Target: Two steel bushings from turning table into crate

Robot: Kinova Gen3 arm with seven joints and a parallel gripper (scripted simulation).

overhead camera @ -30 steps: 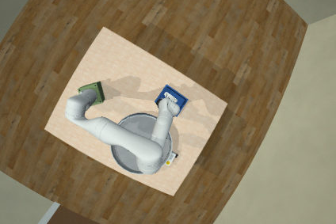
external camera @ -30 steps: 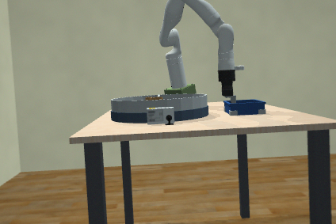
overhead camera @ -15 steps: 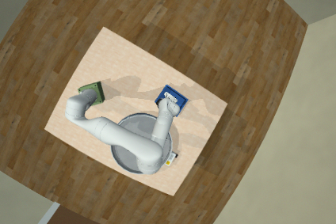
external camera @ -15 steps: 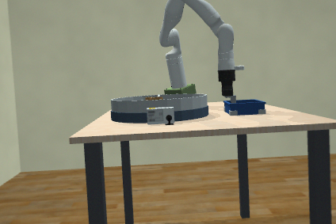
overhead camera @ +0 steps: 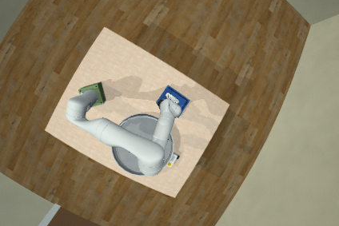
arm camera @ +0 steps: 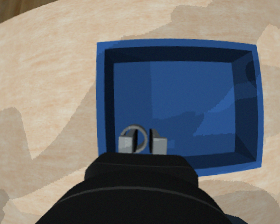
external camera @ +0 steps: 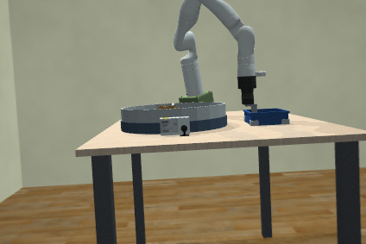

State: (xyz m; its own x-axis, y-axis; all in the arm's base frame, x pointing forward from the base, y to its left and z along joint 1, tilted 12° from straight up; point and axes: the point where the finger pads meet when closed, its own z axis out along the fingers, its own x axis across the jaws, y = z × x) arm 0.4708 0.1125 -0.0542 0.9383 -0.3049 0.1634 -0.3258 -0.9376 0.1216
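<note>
My hand is 50 mm short of the blue crate and 20 mm to the right of it.
</note>
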